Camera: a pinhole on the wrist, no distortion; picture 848 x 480 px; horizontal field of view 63.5 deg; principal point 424.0 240.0 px. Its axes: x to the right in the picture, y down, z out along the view. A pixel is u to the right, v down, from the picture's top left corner.
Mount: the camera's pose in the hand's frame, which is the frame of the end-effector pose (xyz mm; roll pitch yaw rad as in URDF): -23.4 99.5 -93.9 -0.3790 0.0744 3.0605
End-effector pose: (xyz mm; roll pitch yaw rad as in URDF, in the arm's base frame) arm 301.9 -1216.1 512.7 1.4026 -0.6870 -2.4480
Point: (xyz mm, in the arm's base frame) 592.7 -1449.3 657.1
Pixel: behind the camera
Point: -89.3 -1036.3 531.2
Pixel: 107 334
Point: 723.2 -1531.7 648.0
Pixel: behind the camera
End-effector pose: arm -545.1 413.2 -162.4 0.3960 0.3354 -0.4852
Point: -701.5 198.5 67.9
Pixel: 481 399
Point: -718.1 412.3 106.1
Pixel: 775 208
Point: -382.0 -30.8 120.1
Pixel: 49 245
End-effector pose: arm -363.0 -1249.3 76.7 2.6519 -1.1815 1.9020
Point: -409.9 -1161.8 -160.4
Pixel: 692 460
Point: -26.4 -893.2 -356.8
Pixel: outside the picture
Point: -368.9 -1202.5 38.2
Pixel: 326 446
